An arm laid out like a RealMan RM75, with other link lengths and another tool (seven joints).
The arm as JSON. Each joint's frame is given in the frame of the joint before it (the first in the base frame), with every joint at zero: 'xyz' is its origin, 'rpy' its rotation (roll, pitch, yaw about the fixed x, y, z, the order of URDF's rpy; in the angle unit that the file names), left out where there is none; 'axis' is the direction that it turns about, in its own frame. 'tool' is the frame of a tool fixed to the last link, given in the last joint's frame.
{
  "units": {
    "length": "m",
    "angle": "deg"
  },
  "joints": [
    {
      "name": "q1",
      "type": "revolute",
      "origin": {
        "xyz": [
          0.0,
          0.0,
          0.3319
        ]
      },
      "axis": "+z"
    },
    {
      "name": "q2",
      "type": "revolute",
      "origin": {
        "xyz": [
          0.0,
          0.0,
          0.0
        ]
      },
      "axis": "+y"
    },
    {
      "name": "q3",
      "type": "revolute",
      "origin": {
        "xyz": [
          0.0,
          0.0,
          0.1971
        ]
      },
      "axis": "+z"
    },
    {
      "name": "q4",
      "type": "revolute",
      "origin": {
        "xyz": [
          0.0,
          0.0,
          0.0
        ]
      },
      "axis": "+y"
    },
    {
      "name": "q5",
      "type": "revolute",
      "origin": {
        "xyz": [
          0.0,
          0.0,
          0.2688
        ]
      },
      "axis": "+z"
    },
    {
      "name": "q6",
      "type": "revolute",
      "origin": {
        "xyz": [
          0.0,
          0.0,
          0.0
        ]
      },
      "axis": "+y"
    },
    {
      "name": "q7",
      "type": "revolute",
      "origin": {
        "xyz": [
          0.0,
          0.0,
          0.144
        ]
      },
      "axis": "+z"
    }
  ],
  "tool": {
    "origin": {
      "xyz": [
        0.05,
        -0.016,
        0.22
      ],
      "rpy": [
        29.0,
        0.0,
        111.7
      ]
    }
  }
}
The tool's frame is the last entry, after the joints.
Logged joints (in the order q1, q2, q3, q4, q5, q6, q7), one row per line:
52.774, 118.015, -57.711, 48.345, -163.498, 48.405, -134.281
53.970, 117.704, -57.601, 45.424, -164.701, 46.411, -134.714
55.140, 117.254, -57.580, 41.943, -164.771, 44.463, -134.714
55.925, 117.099, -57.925, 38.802, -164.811, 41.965, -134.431
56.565, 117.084, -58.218, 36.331, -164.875, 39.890, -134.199
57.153, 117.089, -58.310, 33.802, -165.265, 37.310, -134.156
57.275, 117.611, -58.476, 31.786, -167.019, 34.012, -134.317
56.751, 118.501, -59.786, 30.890, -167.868, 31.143, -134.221
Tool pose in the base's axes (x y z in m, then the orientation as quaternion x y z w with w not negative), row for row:
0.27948, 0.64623, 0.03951, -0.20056, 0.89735, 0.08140, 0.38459
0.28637, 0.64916, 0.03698, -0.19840, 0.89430, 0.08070, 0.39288
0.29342, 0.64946, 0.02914, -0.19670, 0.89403, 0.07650, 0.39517
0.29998, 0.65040, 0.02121, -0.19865, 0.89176, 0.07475, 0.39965
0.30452, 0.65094, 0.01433, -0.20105, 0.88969, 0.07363, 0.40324
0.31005, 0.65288, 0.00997, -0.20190, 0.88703, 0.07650, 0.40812
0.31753, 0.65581, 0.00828, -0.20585, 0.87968, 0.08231, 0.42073
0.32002, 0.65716, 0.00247, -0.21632, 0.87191, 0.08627, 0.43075
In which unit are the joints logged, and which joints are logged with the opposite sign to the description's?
The joints are logged in degrees. Opposite sign: q4, q6, q7.
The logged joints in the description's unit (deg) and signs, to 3 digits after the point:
52.774, 118.015, -57.711, -48.345, -163.498, -48.405, 134.281
53.970, 117.704, -57.601, -45.424, -164.701, -46.411, 134.714
55.140, 117.254, -57.580, -41.943, -164.771, -44.463, 134.714
55.925, 117.099, -57.925, -38.802, -164.811, -41.965, 134.431
56.565, 117.084, -58.218, -36.331, -164.875, -39.890, 134.199
57.153, 117.089, -58.310, -33.802, -165.265, -37.310, 134.156
57.275, 117.611, -58.476, -31.786, -167.019, -34.012, 134.317
56.751, 118.501, -59.786, -30.890, -167.868, -31.143, 134.221

